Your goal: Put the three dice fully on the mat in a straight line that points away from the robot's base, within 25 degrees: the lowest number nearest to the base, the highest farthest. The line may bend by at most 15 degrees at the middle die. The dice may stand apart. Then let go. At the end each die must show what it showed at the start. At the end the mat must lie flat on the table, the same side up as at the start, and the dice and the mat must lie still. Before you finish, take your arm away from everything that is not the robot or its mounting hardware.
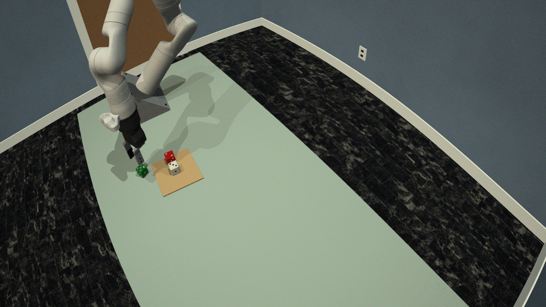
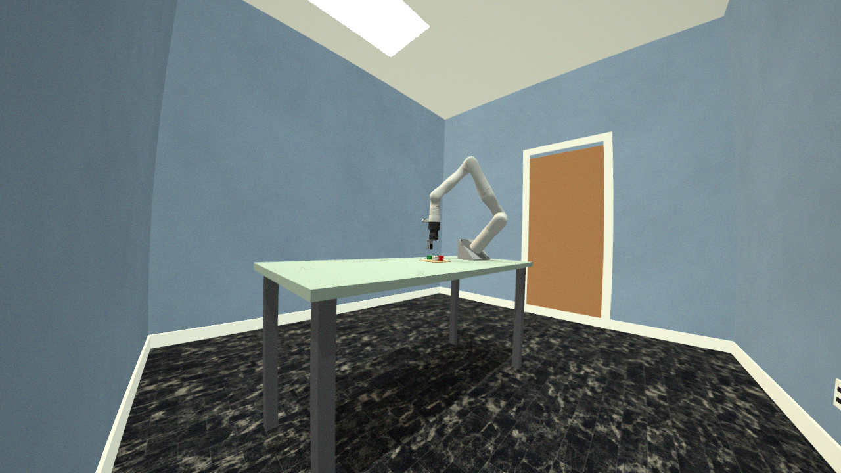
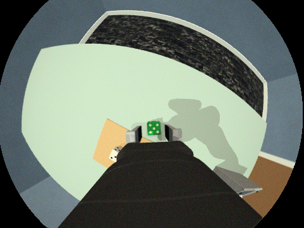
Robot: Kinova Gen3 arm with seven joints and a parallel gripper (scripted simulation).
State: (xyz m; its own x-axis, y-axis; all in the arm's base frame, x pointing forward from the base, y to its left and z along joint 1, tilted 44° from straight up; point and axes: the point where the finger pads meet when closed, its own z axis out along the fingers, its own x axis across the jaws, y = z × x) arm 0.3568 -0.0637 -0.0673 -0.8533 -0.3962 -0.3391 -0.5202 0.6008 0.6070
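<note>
Now: hand 70 mm above the green die. From my hand the other things lie so: tan mat (40 mm ahead, 110 mm to the left, 90 mm below); then red die (110 mm to the left, 70 mm below); then white die (40 mm ahead, 110 mm to the left, 70 mm below).
</note>
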